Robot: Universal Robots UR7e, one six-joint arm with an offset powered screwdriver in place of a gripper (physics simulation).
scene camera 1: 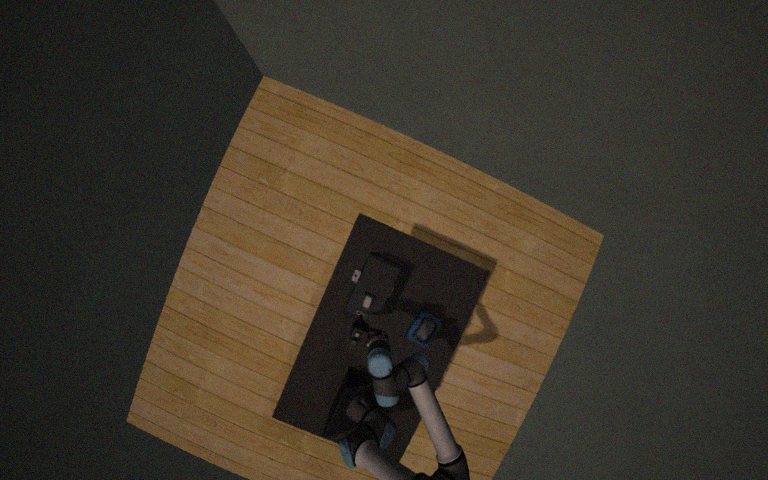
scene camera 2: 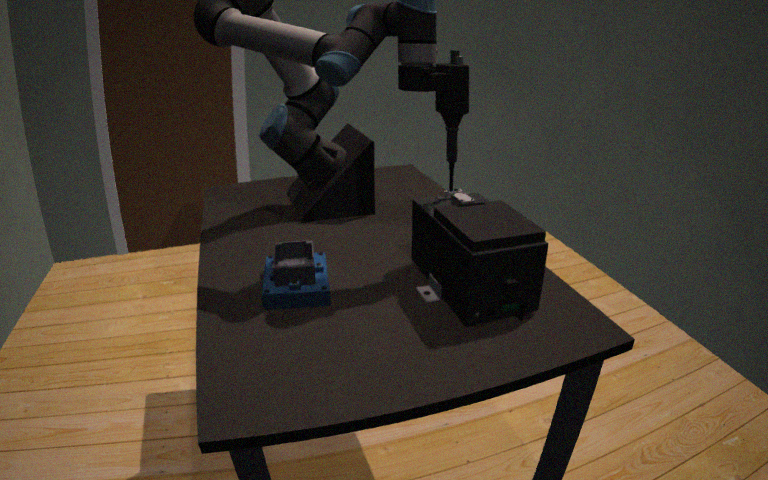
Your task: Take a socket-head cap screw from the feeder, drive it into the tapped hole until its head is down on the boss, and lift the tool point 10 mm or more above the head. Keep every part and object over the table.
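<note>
The screwdriver, my gripper (scene camera 1: 360, 318) (scene camera 2: 451, 190), points straight down in the scene camera 2 view. Its thin tip is at the small metal pickup part on the far end of the black feeder (scene camera 1: 378, 277) (scene camera 2: 506, 271). Whether the tip touches a screw or carries one is too small and dark to tell. No screw can be made out. A dark grey block (scene camera 1: 426, 328) (scene camera 2: 293, 266) sits on a blue fixture (scene camera 1: 412, 336) (scene camera 2: 295, 298), apart from the feeder. The boss and its tapped hole cannot be picked out clearly.
The feeder and blue fixture stand on the dark table (scene camera 1: 317, 367) (scene camera 2: 339, 367). A small light plate (scene camera 1: 355, 275) (scene camera 2: 427, 293) shows beside the feeder. The arm's wedge-shaped mount (scene camera 2: 359, 175) stands at the far end of the table. The feeder's raised lid (scene camera 2: 492, 221) is close to the tool tip.
</note>
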